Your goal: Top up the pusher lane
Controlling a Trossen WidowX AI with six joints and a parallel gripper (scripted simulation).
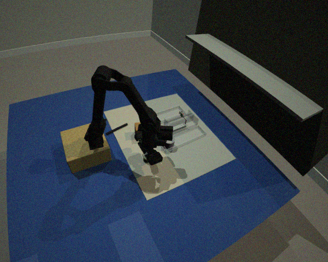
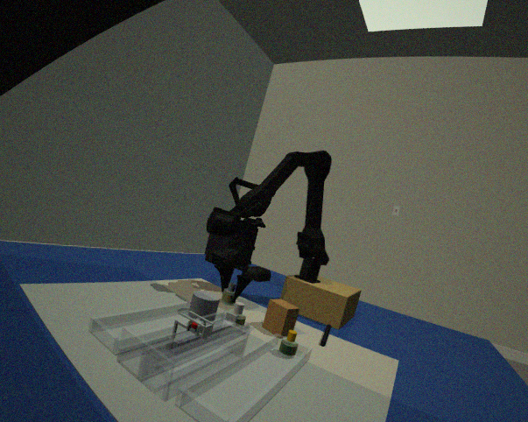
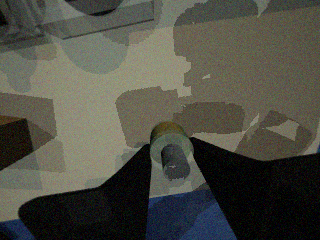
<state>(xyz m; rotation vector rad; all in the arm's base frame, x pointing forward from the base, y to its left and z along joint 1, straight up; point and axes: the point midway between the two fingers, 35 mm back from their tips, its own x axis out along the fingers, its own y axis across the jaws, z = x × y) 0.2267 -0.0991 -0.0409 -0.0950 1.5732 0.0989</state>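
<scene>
Now: the brown block 18 cm to the left of my gripper tip, 1 cm ahead of it and 1 cm above it. Round my gripper tip: wide grey cylinder 14 cm ahead, 6 cm to the left, 1 cm above; then sprung lane 25 cm ahead, 18 cm to the left; then dark rod 25 cm to the left, 10 cm behind, 2 cm below.
</scene>
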